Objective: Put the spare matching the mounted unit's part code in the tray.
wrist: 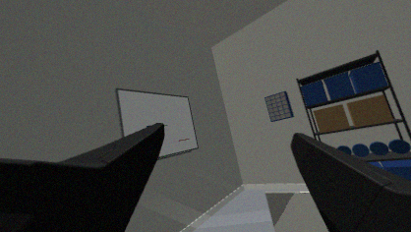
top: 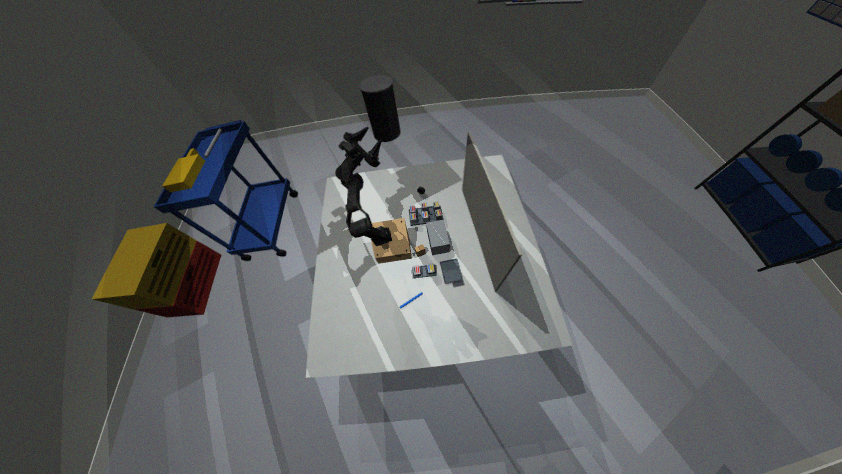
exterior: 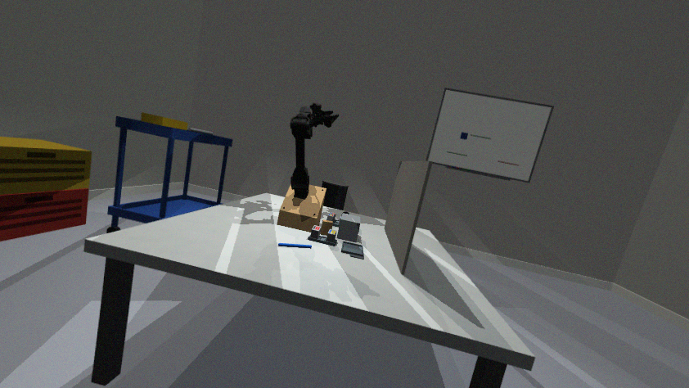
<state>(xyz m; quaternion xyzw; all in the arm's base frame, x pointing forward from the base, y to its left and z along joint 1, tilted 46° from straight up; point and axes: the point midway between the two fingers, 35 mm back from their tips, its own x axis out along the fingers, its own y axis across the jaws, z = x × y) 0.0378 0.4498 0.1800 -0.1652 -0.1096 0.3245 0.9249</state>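
My gripper tip is now 250 mm short of the grey spare block, 30 mm to the left of it and 600 mm above it. Round my gripper tip: flat grey tray (260 mm ahead, 390 mm to the right, 630 mm below); then tall upright panel (460 mm ahead, 190 mm to the right, 410 mm below); then grey mounted unit (220 mm ahead, 190 mm to the right, 590 mm below).
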